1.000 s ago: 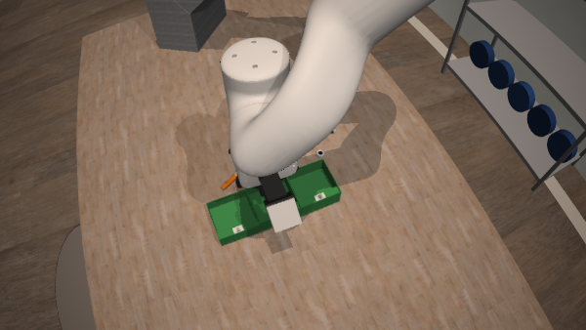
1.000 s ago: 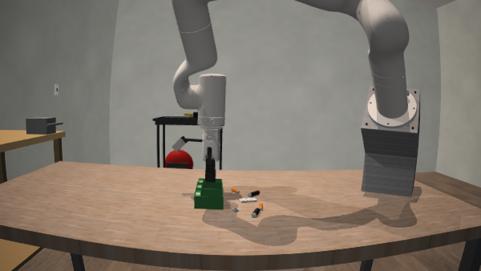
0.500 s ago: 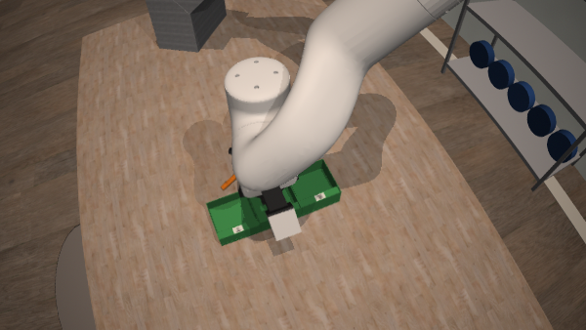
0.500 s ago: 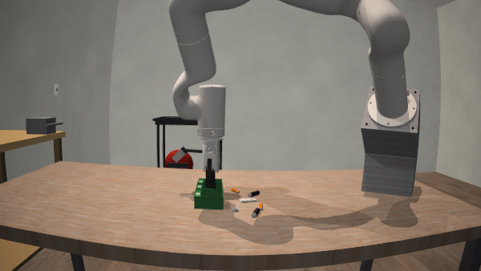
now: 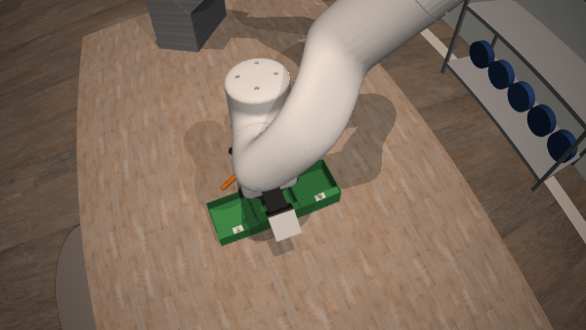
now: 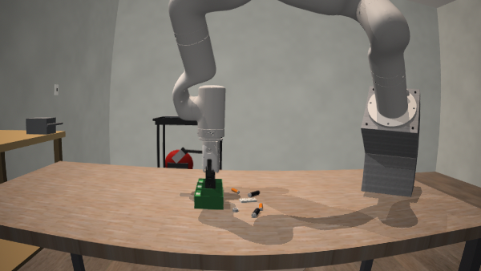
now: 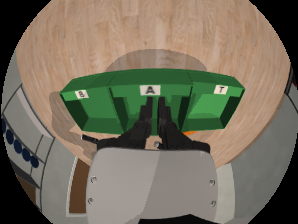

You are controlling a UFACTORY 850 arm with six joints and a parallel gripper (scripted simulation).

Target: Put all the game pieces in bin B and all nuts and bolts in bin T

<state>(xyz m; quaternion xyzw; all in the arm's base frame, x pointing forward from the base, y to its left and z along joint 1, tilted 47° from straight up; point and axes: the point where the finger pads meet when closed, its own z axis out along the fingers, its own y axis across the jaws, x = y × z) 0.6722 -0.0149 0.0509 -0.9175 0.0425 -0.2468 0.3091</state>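
My gripper is now 20 mm above the green three-compartment bin row. Round my hand: orange battery 70 mm to the right, 70 mm behind, 30 mm below; grey nut 130 mm to the left, 90 mm behind, 30 mm below; white domino 120 mm behind, 30 mm to the left, 30 mm below.
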